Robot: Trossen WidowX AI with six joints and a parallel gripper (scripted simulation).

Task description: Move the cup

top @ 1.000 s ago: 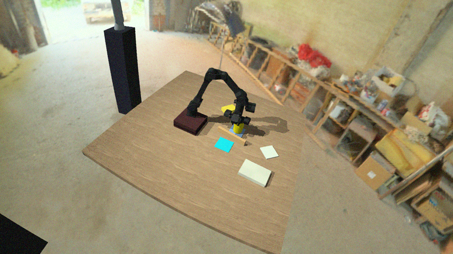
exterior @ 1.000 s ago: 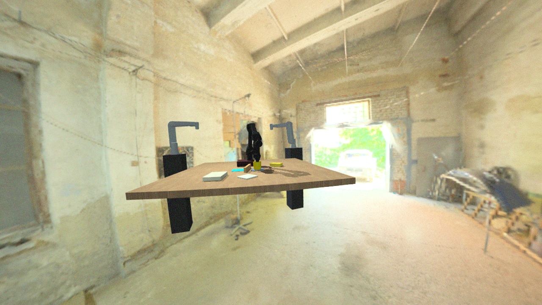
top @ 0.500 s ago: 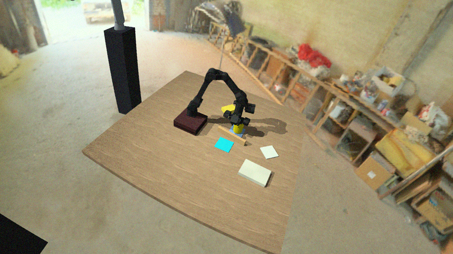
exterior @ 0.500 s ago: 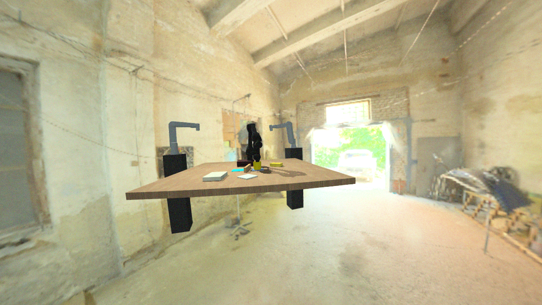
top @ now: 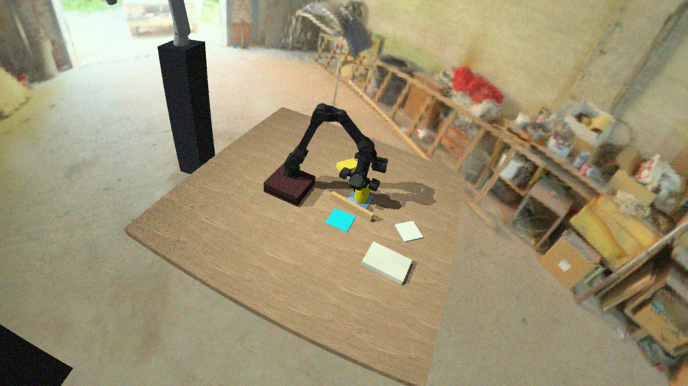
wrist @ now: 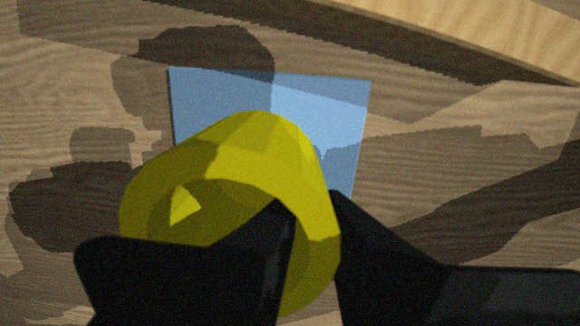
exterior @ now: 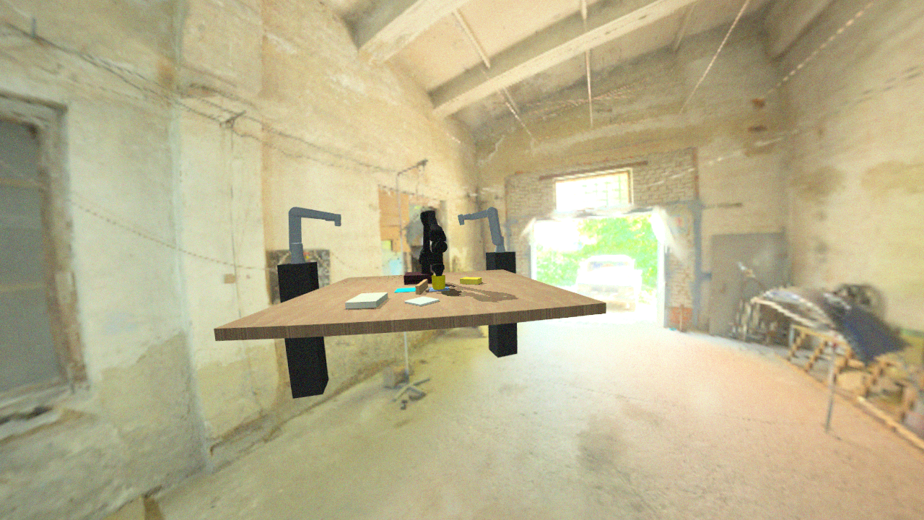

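My gripper tip is now 20 mm to the left of the red marble, 20 mm short of it and 20 mm above it. Round my gripper tip: light blue pad: 40 mm below, 30 mm ahead; then yellow cup: 20 mm ahead; then green marble: 20 mm to the right, 20 mm below, 20 mm ahead.
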